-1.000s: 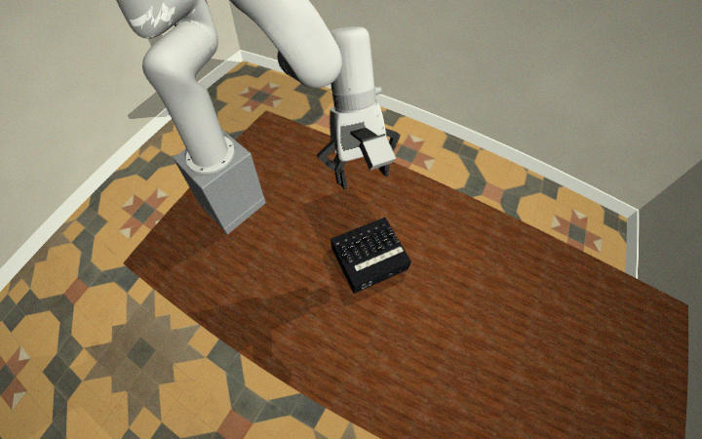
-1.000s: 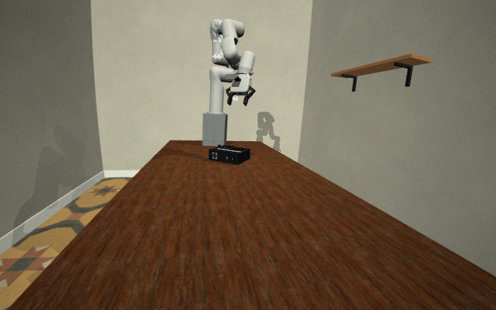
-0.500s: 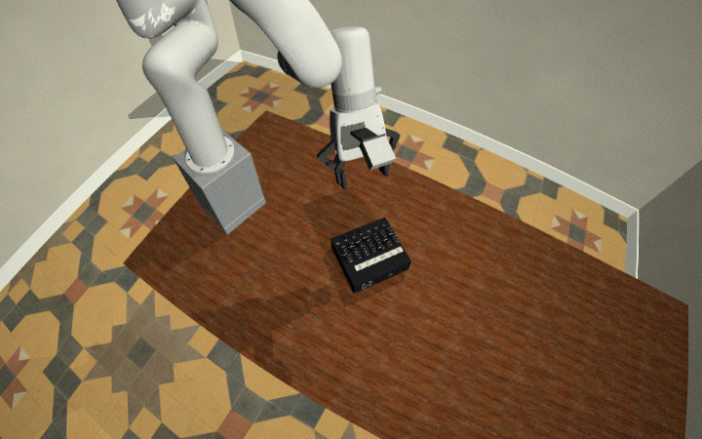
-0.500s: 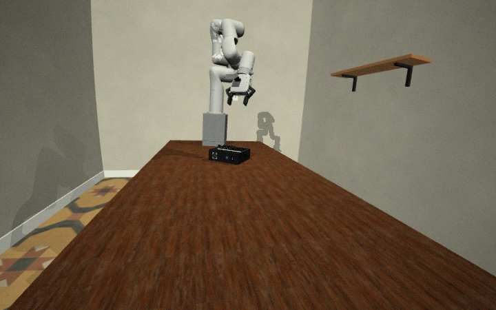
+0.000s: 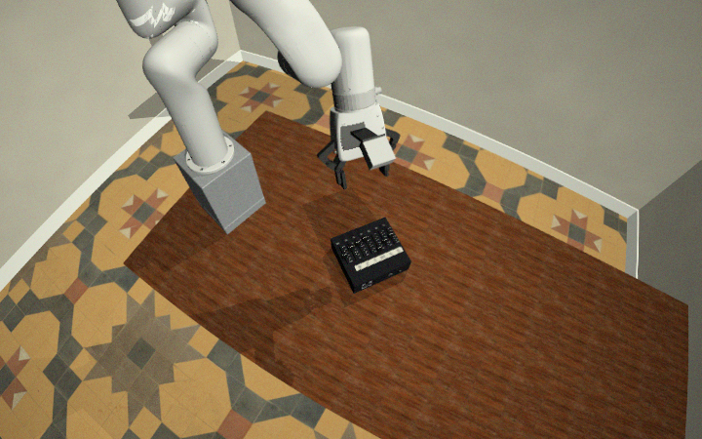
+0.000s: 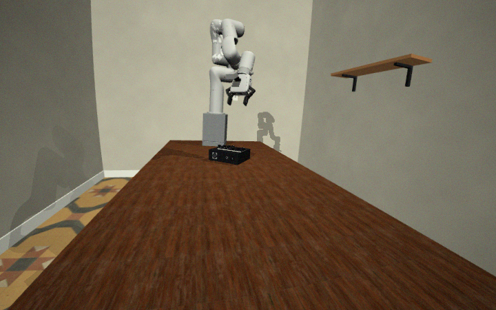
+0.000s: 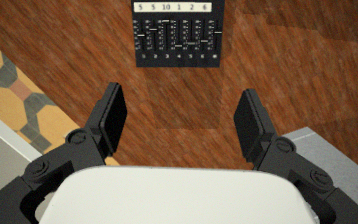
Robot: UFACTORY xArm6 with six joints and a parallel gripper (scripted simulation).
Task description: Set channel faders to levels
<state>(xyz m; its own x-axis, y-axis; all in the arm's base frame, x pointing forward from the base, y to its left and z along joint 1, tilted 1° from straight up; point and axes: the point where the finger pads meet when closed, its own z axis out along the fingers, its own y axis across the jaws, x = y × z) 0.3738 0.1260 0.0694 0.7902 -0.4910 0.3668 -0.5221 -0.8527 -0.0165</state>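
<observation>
Now: the channel 3 fader cap 220 mm below my hand, 70 mm ahead of it and 10 mm to the right of it. Also, from my hand: channel 4 cap: 220 mm below, 30 mm ahead, 10 mm to the right; channel 6 cap: 220 mm below, 60 mm to the right, 10 mm ahead; channel 5 cap: 220 mm below, 30 mm to the right, 20 mm ahead.
</observation>
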